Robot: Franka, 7 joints.
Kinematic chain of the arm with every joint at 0, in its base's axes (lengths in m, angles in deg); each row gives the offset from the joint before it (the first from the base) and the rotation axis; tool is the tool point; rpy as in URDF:
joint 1: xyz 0 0 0.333 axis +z
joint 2: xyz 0 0 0 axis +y
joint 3: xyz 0 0 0.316 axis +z
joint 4: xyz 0.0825 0 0 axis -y
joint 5: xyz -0.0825 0 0.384 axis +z
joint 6: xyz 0 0 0 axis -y
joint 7: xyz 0.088 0 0 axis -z
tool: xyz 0 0 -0.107 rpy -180 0 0
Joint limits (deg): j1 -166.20..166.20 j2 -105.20..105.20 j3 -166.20..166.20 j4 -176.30..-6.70 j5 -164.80..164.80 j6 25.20..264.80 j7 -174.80..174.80
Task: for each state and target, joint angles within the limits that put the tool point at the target. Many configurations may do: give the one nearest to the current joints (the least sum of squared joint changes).
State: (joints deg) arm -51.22 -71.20 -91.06 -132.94 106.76 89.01 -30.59
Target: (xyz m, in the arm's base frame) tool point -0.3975 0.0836 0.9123
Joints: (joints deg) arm -69.22 -66.66 -48.02 -91.56 113.78 86.90 -30.59
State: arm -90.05 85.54 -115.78 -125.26 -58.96 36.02 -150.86
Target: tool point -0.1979 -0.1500 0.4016
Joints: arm -63.14 98.77 -89.04 -147.78 -38.93 25.20 -150.86
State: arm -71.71 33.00 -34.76 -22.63 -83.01 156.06 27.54
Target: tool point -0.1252 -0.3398 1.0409
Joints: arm -84.95 2.41 -47.39 -38.67 -95.54 196.50 27.54
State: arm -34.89 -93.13 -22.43 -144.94 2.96 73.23 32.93
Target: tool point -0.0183 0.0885 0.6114
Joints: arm -32.19 -105.20 5.49 -140.21 15.73 51.08 32.93
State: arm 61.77 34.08 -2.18 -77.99 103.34 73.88 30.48
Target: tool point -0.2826 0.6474 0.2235
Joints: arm 93.55 54.79 14.27 -83.06 102.83 79.59 30.48
